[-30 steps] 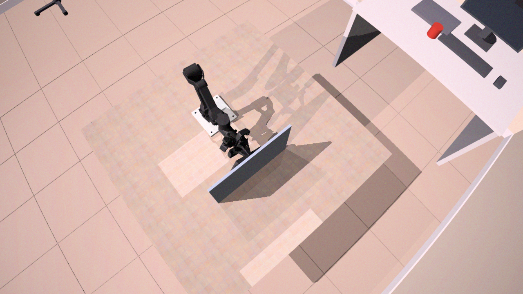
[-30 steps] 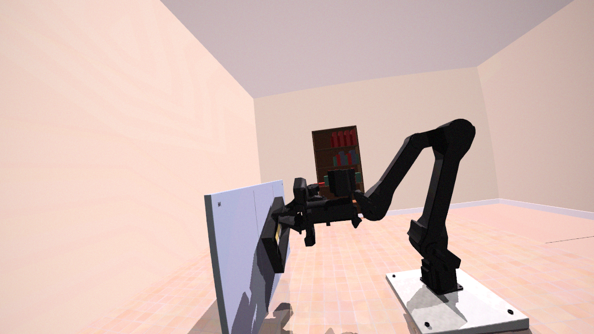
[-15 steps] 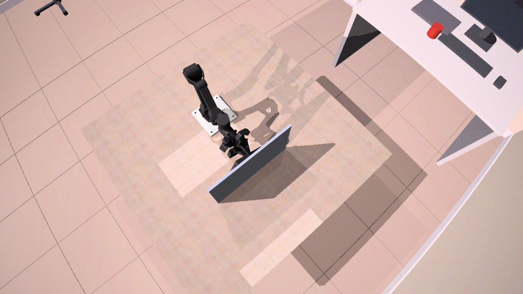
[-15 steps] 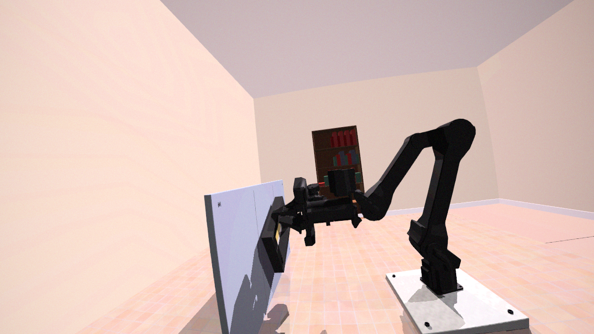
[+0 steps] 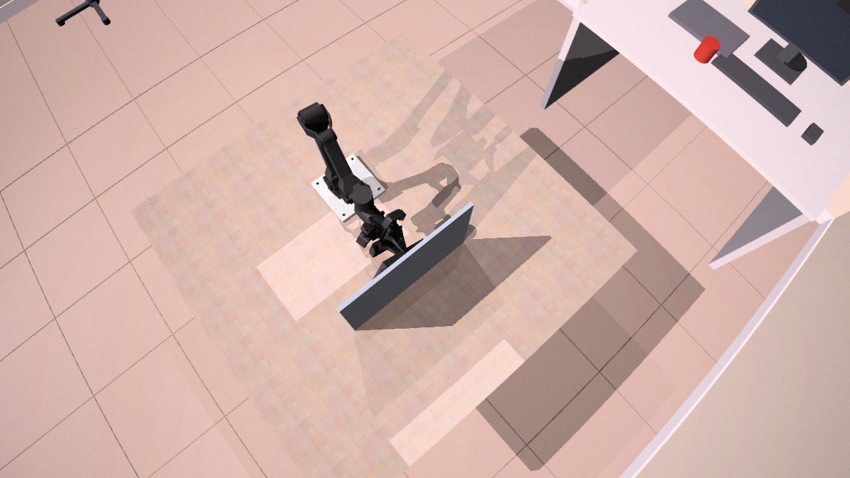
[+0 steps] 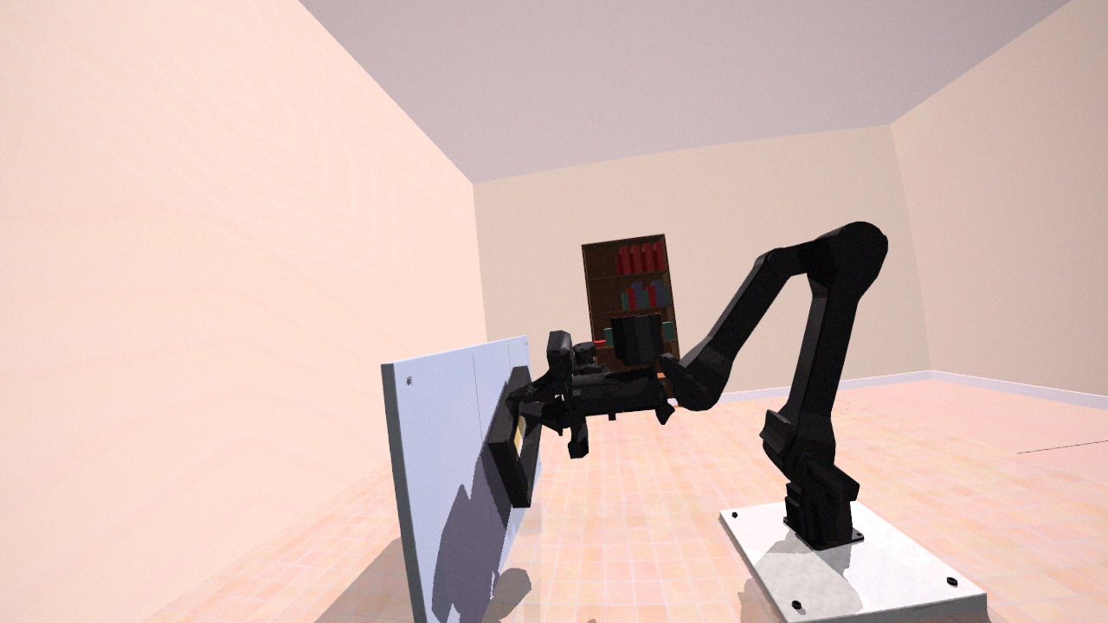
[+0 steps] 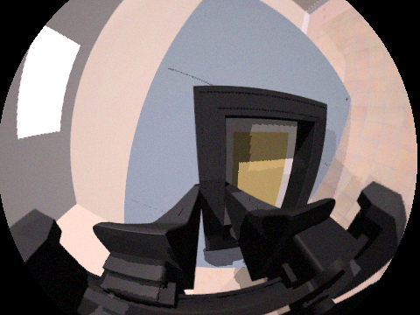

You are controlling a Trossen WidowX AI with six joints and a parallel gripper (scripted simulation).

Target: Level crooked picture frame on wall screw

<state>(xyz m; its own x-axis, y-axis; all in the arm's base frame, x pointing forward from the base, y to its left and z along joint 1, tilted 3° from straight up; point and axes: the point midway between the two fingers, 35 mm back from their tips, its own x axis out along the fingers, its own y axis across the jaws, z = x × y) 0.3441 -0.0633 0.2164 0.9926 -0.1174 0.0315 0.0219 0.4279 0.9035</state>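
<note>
Now: gripper tip 20 mm to the left of the picture frame and 50 mm above it. The rest, counted from my gripper tip: wall panel: 20 mm ahead, 10 mm to the right, 60 mm below.
</note>
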